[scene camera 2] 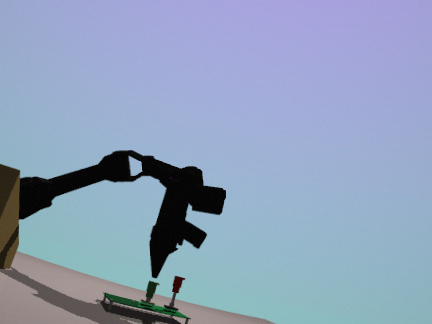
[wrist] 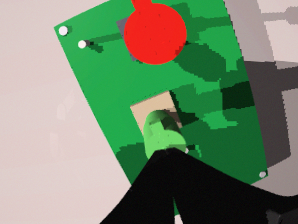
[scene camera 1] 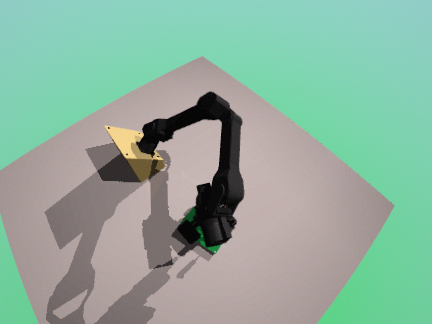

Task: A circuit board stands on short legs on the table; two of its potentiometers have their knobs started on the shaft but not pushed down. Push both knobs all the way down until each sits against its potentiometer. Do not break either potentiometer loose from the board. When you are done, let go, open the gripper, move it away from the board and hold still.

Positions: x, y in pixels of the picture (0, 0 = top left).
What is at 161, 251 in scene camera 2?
The gripper.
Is the gripper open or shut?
Shut.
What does the gripper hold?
Nothing.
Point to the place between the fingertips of the gripper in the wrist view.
At 165, 159
